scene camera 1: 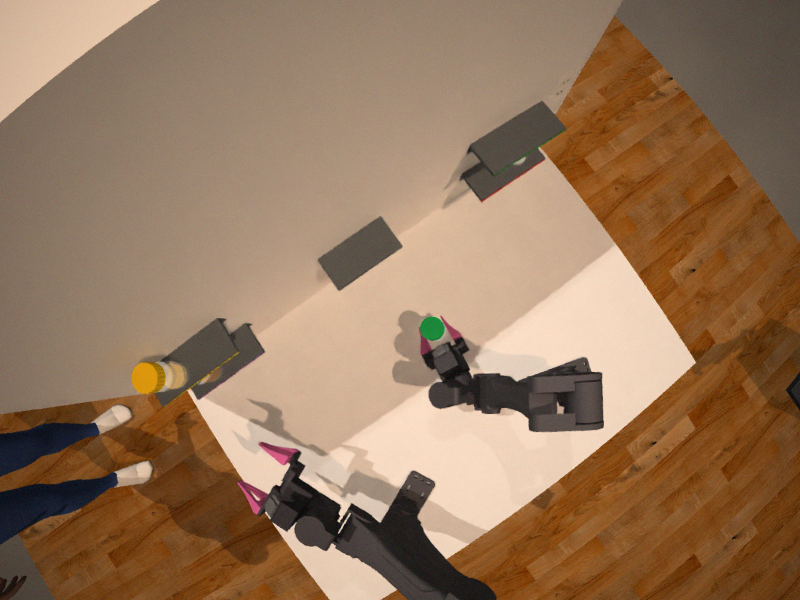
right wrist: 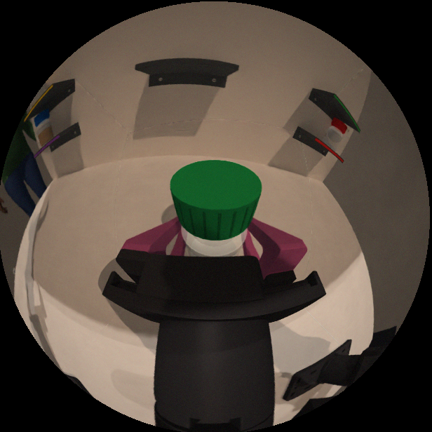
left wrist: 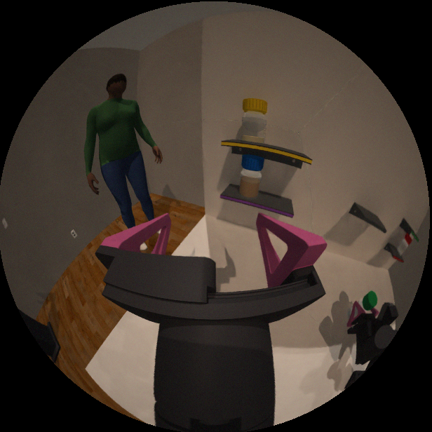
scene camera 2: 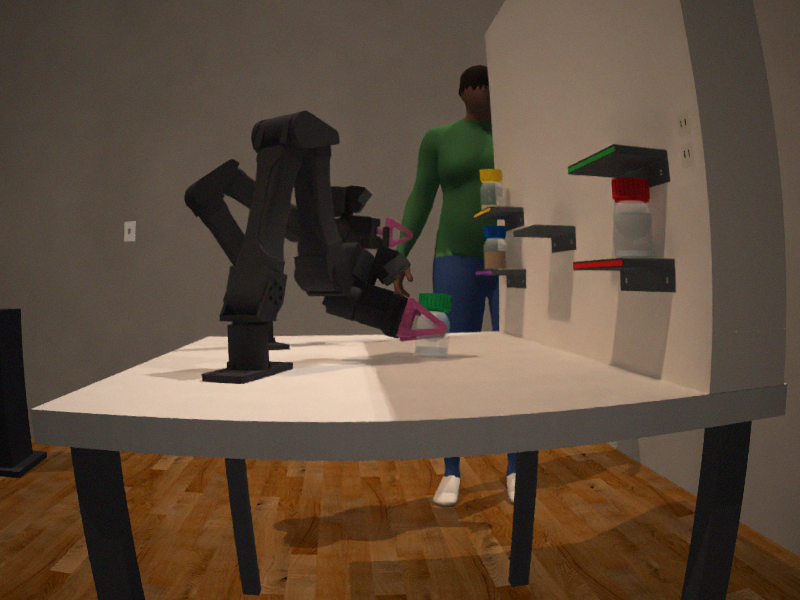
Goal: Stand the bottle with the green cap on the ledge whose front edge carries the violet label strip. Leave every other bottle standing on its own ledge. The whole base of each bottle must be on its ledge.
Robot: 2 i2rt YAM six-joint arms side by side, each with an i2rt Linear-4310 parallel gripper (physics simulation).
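Places are measured from the left arm's base along level axes (x left, y back, z up), in metres.
Pixels of known places: left gripper, fingertip midpoint: (scene camera 1: 249, 462) (scene camera 2: 402, 237); right gripper, fingertip midpoint: (scene camera 2: 445, 331); left arm's base, link origin: (scene camera 1: 404, 507); right arm's base, link origin: (scene camera 2: 249, 374).
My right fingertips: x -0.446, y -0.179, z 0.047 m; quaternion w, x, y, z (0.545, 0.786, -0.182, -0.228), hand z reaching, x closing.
For each thing: its top centre in the pictures, then the offset to it from my right fingertips. "spot": a spot on its surface instead.
- bottle with the green cap, top centre: (scene camera 2: 432, 292) (scene camera 1: 435, 328) dx +0.012, dy +0.017, dz +0.066 m
- violet-strip ledge, surface spot: (scene camera 1: 250, 342) spot: dx +0.247, dy -0.328, dz +0.110 m
- blue-capped bottle, top centre: (scene camera 2: 494, 226) dx +0.351, dy -0.380, dz +0.215 m
- yellow-strip ledge, top centre: (scene camera 1: 188, 363) (scene camera 2: 497, 210) dx +0.322, dy -0.369, dz +0.250 m
- yellow-capped bottle, top centre: (scene camera 1: 144, 378) (scene camera 2: 490, 170) dx +0.356, dy -0.380, dz +0.355 m
- bare ledge, top centre: (scene camera 2: 543, 228) (scene camera 1: 359, 252) dx -0.039, dy -0.196, dz +0.180 m
- red-capped bottle, top centre: (scene camera 2: 630, 180) dx -0.434, dy -0.013, dz +0.215 m
- green-strip ledge, top centre: (scene camera 2: 614, 158) (scene camera 1: 519, 135) dx -0.399, dy -0.023, dz +0.250 m
The bottle with the green cap (scene camera 1: 432, 328) (scene camera 2: 434, 303) (left wrist: 370, 300) (right wrist: 216, 192) is upright, at or just above the table top; contact is unclear. My right gripper (scene camera 1: 434, 324) (right wrist: 213, 217) is shut on it. The violet-strip ledge (scene camera 1: 250, 342) (left wrist: 272, 201) is the lower one at the picture's left in scene camera 1. A blue-capped bottle (scene camera 2: 494, 247) (left wrist: 250, 182) (right wrist: 42, 122) stands toward its left end in the left wrist view. My left gripper (scene camera 1: 250, 463) (left wrist: 213, 217) is open and empty, away from the ledges.
The yellow-strip ledge (scene camera 1: 203, 351) (left wrist: 290, 153) overhangs the violet one and bears a yellow-capped bottle (scene camera 1: 148, 377) (scene camera 2: 491, 187). A bare ledge (scene camera 1: 359, 253) (right wrist: 187, 66) is mid-wall. A red-capped bottle (scene camera 2: 631, 226) stands on the red-strip ledge (scene camera 2: 597, 264) under the green-strip ledge (scene camera 1: 516, 135).
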